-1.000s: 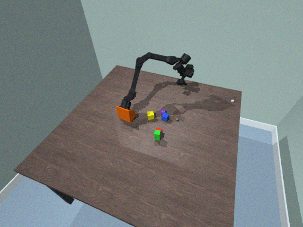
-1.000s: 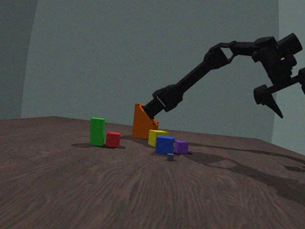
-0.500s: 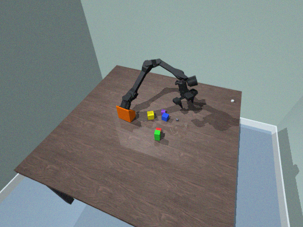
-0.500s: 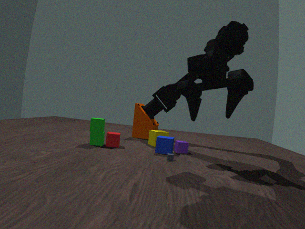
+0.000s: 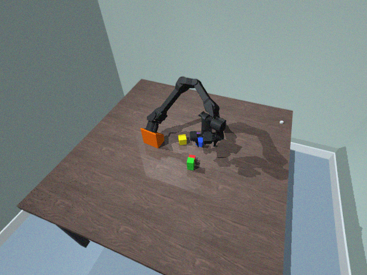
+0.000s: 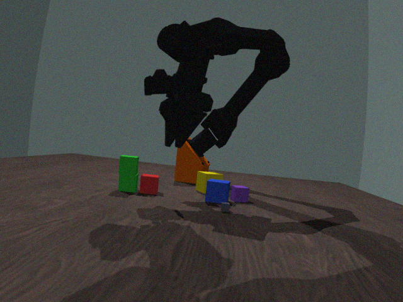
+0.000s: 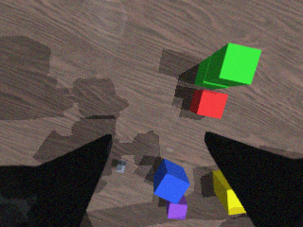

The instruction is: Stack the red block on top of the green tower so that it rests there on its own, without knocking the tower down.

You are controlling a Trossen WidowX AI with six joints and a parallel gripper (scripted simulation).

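My gripper tip is 60 mm past the red block, 60 mm to the left of it and 90 mm above it. From my gripper tip the other things lie so: purple block (120 mm behind, 130 mm to the left, 90 mm below); blue block (80 mm behind, 90 mm to the left, 90 mm below); tiny grey cube (10 mm ahead, 120 mm to the left, 100 mm below).
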